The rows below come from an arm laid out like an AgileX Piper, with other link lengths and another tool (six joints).
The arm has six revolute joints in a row. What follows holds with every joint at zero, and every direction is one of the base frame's. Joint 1 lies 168.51 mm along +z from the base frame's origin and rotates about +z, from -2.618 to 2.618 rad. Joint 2 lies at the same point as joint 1 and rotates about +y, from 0 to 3.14 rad. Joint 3 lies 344.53 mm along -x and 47.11 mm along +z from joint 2 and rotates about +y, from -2.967 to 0 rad. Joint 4 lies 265.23 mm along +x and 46.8 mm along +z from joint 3 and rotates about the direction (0.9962, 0, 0.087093), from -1.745 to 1.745 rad. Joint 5 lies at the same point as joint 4 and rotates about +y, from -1.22 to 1.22 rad. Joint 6 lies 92.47 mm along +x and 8.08 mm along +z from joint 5 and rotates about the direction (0.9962, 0, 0.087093), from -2.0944 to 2.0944 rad. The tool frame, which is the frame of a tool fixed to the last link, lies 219.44 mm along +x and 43 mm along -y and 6.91 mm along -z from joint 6; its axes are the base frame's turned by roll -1.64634, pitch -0.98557 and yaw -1.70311 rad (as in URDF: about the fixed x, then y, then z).
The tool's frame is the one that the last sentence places.
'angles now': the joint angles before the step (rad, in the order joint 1, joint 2, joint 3, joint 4, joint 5, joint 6). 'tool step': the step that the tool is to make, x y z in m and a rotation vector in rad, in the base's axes. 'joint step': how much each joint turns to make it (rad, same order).
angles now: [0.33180 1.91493 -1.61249 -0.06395 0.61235 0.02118]
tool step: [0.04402 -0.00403 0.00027 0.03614 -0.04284 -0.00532]
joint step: [-0.04810 0.09241 -0.11919 0.07921 -0.02614 -0.08081]
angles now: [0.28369 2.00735 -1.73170 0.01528 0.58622 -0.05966]
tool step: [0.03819 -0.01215 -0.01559 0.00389 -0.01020 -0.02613]
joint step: [-0.03515 0.11276 -0.13236 0.01269 0.00893 -0.01594]
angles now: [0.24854 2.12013 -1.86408 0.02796 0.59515 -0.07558]
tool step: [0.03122 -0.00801 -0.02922 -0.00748 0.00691 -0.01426]
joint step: [-0.02155 0.12114 -0.12445 0.00183 0.01196 -0.01044]
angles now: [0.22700 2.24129 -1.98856 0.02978 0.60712 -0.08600]
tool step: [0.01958 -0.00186 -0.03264 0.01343 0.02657 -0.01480]
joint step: [-0.01418 0.10855 -0.11362 0.02061 0.02815 -0.00228]
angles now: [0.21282 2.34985 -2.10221 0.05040 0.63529 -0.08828]
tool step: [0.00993 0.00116 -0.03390 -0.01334 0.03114 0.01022]
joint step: [-0.00252 0.08940 -0.08156 0.00489 0.02599 -0.01680]
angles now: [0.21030 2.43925 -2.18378 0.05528 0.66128 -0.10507]
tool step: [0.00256 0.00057 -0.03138 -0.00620 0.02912 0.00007]
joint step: [0.00001 0.06053 -0.03208 -0.00001 0.00132 0.00002]
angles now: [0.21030 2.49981 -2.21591 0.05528 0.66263 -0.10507]
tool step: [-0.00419 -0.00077 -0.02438 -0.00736 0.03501 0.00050]
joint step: [0.00000 0.03504 -0.00843 0.00001 0.00918 0.00000]
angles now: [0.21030 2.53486 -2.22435 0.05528 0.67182 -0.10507]
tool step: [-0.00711 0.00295 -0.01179 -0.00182 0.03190 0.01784]
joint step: [0.00000 0.01104 -0.00081 0.02164 0.02252 -0.02698]
